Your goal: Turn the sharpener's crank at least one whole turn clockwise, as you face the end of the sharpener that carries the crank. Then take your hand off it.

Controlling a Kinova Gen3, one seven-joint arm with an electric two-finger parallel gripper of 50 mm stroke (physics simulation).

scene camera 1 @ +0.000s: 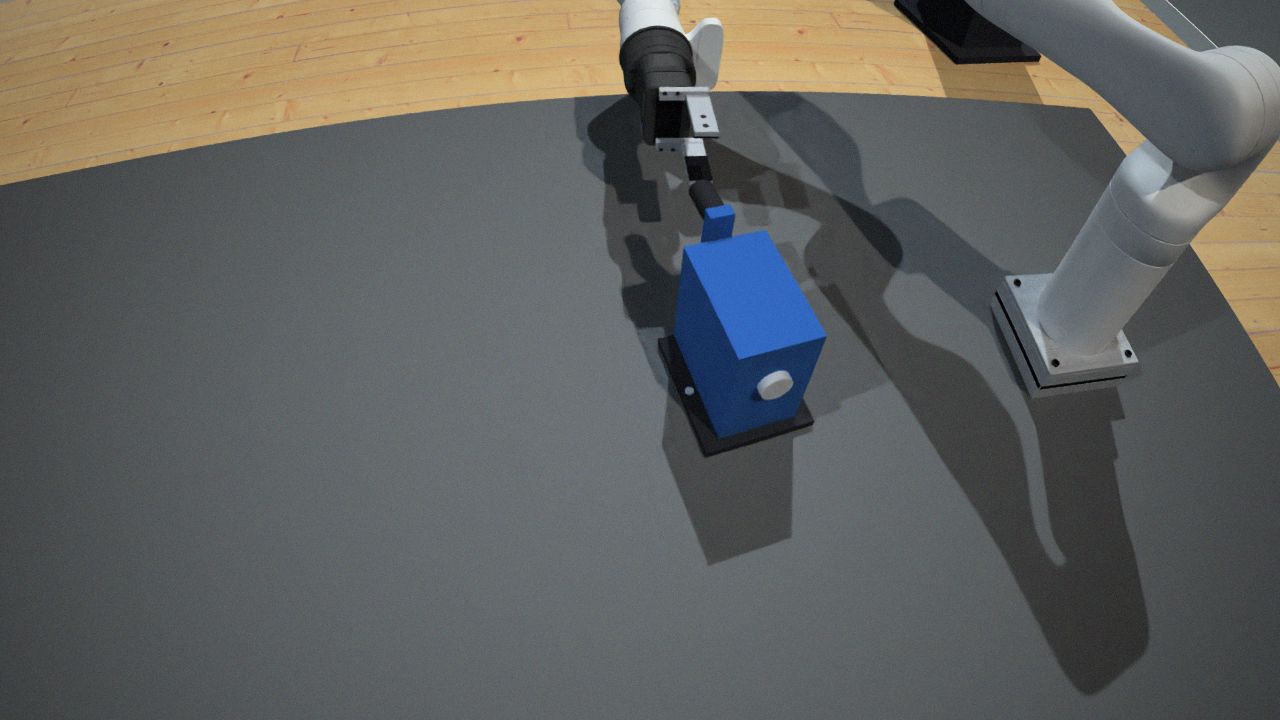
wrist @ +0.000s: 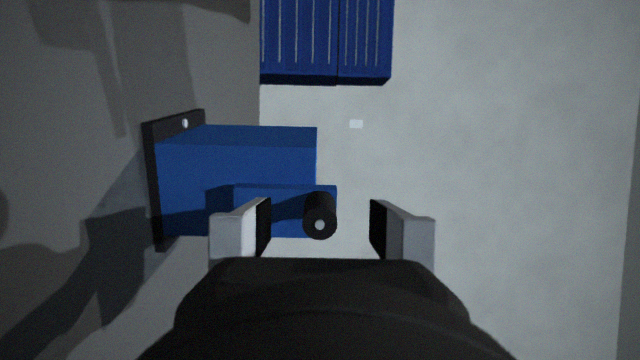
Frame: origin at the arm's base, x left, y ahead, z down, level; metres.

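Where they show: gripper, between the fingertips: [scene camera 1: 703,159] [wrist: 320,219]; arm's base, origin of its link: [scene camera 1: 1073,320].
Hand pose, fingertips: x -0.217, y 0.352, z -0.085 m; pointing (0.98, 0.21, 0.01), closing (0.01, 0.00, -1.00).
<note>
Each offset is from my fingertips to the top centre of the thing. "spot": to the spot under its first point. Level surfaces: height alone.
The blue sharpener {spot: dx +0.158, dy +0.020, dz +0.004 m} [scene camera 1: 751,295] [wrist: 235,160] stands upright on its dark base plate [scene camera 1: 759,436] [wrist: 151,185]. Its blue crank arm [scene camera 1: 717,223] [wrist: 290,194] is at the far end in the scene view and points up, its top above the body. The black crank handle {spot: dx +0.058, dy +0.022, dz -0.010 m} [scene camera 1: 704,197] [wrist: 320,215] sticks out from the arm's top, away from the body and towards my gripper. My gripper [scene camera 1: 702,152] [wrist: 320,219] is open and empty, beyond the handle's free end. In the wrist view the handle appears between the two fingers, nearer the left one. How deep it lies between them is hard to tell.
A round white knob {spot: dx +0.218, dy +0.018, dz +0.042 m} [scene camera 1: 775,385] is on the sharpener's near end. The arm's base [scene camera 1: 1069,358] stands on the dark table {dz +0.132 m} [scene camera 1: 358,402] to the right. A black object [scene camera 1: 971,35] stands on the wooden floor behind. Blue cabinets [wrist: 325,40] show at the wrist view's top.
</note>
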